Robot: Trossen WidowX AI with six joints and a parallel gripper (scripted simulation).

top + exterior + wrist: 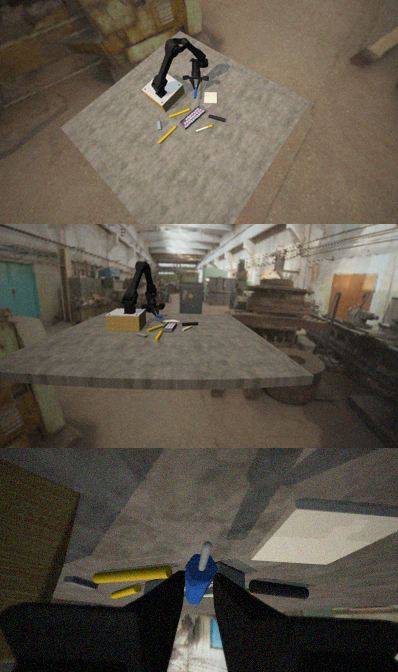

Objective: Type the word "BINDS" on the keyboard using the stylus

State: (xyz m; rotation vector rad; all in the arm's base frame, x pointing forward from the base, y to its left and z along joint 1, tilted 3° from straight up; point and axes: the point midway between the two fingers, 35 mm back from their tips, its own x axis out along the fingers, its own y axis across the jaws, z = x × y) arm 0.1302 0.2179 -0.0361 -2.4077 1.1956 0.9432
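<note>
Right now my gripper tip is 11 cm short of the white sheet, 4 cm to the right of it and 5 cm above it. Round my gripper tip: blue stylus right at my gripper tip; then black rod 26 cm ahead, 6 cm to the right, 5 cm below; then white-and-yellow stick 24 cm ahead, 16 cm to the right, 5 cm below.
</note>
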